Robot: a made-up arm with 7 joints. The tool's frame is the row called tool. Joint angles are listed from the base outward.
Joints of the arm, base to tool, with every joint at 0 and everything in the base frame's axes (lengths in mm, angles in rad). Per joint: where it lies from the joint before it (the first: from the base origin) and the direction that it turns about. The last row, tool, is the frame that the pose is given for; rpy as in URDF.
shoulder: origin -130 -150 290 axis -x
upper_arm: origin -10 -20 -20 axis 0.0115 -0.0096 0.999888
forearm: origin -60 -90 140 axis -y
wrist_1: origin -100 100 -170 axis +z
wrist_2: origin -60 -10 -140 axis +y
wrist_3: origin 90 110 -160 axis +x
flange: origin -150 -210 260 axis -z
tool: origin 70 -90 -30 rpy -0.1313 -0.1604 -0.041
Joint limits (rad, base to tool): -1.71..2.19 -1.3..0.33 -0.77..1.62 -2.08..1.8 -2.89..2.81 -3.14..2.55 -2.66..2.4
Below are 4 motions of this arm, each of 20 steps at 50 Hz.
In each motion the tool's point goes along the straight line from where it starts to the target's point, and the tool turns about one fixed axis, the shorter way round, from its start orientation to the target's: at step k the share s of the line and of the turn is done. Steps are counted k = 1, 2, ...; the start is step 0. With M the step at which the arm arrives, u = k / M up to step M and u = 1 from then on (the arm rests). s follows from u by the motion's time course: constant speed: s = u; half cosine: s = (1 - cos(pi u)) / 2; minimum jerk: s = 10 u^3 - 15 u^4 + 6 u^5.
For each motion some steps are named. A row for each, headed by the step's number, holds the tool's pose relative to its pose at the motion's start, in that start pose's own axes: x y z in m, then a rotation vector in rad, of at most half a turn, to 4 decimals.
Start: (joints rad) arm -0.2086 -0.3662 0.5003 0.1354 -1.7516 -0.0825 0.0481
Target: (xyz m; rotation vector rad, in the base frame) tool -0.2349 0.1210 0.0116 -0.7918 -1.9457 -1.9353
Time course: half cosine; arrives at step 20
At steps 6, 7, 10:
6: -0.0073 0.0743 0.0250 -0.2342 -0.0477 -0.0105
7: -0.0097 0.0984 0.0331 -0.3103 -0.0631 -0.0139
10: -0.0177 0.1802 0.0606 -0.5682 -0.1157 -0.0255

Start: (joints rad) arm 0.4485 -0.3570 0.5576 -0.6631 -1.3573 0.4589 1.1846
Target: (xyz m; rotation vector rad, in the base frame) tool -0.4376 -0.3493 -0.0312 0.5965 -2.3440 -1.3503
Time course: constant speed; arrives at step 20
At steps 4, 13, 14, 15, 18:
4: 0.0008 0.0155 0.0447 -0.0237 -0.0579 -0.0329
13: 0.0025 0.0502 0.1453 -0.0770 -0.1883 -0.1068
14: 0.0027 0.0541 0.1565 -0.0829 -0.2028 -0.1150
15: 0.0029 0.0580 0.1677 -0.0889 -0.2173 -0.1232
18: 0.0034 0.0695 0.2013 -0.1066 -0.2607 -0.1479

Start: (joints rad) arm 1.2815 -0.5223 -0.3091 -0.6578 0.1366 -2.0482 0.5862
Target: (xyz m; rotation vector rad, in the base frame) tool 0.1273 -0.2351 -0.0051 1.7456 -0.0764 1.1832
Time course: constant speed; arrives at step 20
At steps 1, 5, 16, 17, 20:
1: 0.0080 0.0007 -0.0013 -0.0214 0.0301 -0.0136
5: 0.0401 0.0034 -0.0063 -0.1070 0.1507 -0.0679
16: 0.1285 0.0108 -0.0203 -0.3423 0.4823 -0.2173
17: 0.1365 0.0115 -0.0215 -0.3637 0.5125 -0.2309
20: 0.1606 0.0135 -0.0253 -0.4278 0.6029 -0.2716

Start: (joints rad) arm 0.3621 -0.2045 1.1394 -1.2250 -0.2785 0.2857 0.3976
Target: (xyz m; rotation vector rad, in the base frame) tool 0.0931 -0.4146 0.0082 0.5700 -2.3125 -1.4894
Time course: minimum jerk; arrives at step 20
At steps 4, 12, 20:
4: 0.0010 0.0029 -0.0097 0.0185 -0.0309 -0.0084
12: 0.0121 0.0340 -0.1144 0.2176 -0.3647 -0.0990
20: 0.0178 0.0499 -0.1676 0.3188 -0.5343 -0.1451

